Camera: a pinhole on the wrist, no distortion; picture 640 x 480 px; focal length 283.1 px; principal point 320.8 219.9 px. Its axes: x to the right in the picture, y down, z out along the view. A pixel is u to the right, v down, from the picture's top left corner.
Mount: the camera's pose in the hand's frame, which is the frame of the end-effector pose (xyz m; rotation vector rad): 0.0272 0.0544 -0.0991 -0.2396 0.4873 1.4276
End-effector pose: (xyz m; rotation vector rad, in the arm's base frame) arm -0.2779 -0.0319 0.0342 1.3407 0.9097 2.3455
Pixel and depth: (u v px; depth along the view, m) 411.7 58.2 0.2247
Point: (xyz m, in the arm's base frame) -0.3289 -0.0598 0.3136
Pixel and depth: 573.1 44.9 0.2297
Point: -0.3837 -0.1589 0.3841
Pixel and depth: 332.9 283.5 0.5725
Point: 0.0874 -0.1375 0.4132
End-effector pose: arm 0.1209 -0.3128 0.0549 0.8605 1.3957 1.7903
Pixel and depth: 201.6 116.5 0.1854
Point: 0.1247 -0.1741 0.1393
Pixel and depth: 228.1 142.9 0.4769
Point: 0.2980 0.0530 0.2545
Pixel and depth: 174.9 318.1 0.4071
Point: 0.4524 -0.1780 0.1916
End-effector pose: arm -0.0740 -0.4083 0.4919 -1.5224 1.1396 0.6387
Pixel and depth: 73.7 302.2 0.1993
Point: -0.0451 -0.2521 0.4530
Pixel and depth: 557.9 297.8 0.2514
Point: -0.3871 -0.3685 0.3108
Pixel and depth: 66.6 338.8 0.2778
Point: -0.0238 -0.1321 0.4742
